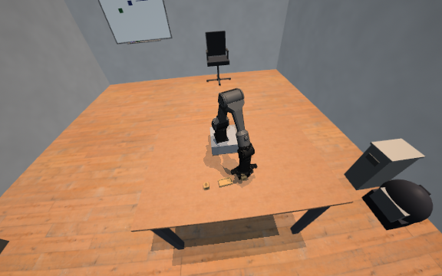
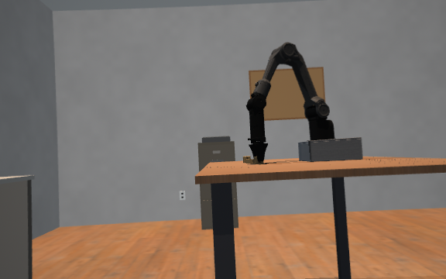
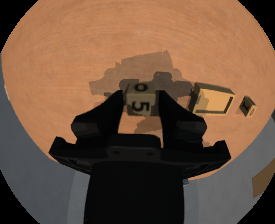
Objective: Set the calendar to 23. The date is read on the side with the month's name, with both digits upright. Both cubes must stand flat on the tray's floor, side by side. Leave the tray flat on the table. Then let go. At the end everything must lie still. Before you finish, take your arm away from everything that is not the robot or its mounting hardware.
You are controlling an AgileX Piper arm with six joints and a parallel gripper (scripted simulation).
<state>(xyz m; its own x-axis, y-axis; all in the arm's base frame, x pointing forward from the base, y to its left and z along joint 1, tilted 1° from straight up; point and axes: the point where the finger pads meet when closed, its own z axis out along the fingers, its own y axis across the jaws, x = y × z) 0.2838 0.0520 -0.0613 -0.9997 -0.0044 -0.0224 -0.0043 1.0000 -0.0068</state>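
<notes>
Now: hand 110 mm to the left of the tan calendar tray and 10 mm above it. The rest, counted from my hand: tan calendar cube 220 mm to the right.
</notes>
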